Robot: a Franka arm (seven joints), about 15 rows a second.
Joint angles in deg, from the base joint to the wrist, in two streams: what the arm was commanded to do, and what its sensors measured. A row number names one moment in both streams.
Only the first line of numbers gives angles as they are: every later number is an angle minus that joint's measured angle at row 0.
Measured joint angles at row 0:
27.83, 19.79, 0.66, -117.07, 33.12, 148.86, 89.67
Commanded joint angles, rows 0 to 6:
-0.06, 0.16, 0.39, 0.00, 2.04, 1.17, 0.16
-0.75, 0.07, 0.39, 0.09, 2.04, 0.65, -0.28
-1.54, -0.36, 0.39, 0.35, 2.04, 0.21, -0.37
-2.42, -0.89, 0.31, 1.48, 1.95, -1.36, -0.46
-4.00, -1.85, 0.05, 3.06, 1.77, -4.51, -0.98
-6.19, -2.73, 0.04, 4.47, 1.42, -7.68, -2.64
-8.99, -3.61, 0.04, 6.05, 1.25, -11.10, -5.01
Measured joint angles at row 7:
-3.67, -1.04, -0.36, 3.09, 0.00, -4.24, -0.69
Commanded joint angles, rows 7 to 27:
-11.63, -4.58, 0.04, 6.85, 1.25, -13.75, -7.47
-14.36, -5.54, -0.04, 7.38, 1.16, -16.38, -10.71
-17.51, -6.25, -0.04, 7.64, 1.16, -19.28, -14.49
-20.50, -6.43, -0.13, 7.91, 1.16, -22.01, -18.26
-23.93, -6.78, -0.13, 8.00, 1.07, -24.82, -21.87
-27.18, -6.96, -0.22, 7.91, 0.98, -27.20, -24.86
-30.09, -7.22, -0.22, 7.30, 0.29, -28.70, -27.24
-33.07, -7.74, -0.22, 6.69, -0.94, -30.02, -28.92
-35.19, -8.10, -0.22, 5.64, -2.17, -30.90, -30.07
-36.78, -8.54, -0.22, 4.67, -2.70, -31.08, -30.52
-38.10, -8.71, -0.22, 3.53, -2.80, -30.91, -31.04
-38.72, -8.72, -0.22, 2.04, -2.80, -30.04, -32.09
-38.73, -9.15, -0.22, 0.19, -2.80, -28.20, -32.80
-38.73, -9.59, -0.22, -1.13, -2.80, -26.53, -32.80
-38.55, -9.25, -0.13, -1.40, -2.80, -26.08, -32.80
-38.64, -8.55, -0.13, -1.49, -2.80, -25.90, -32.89
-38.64, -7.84, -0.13, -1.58, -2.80, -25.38, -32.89
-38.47, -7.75, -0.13, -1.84, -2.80, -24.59, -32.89
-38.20, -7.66, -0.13, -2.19, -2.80, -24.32, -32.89
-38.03, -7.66, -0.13, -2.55, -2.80, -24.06, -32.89
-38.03, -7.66, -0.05, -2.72, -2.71, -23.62, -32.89
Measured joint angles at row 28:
-37.91, -7.10, -0.49, -1.36, -1.79, -25.34, -32.07
